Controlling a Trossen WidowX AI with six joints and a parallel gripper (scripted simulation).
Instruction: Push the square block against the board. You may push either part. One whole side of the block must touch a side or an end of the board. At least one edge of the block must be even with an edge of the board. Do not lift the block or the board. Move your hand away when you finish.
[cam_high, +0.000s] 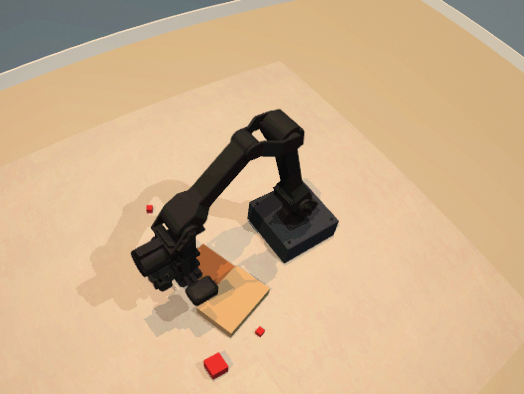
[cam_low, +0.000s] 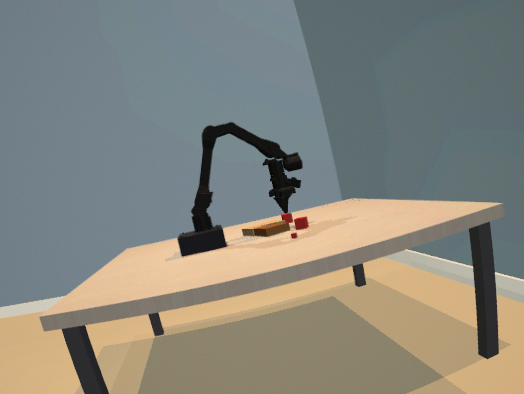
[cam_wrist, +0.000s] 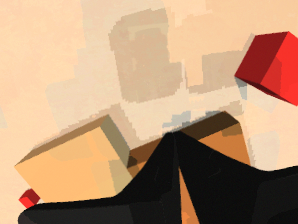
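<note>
The square block lies 7 cm behind my gripper tip, 3 cm to the right of it and 5 cm below it. Round my gripper tip: board 9 cm behind, 7 cm to the left, 5 cm below.
</note>
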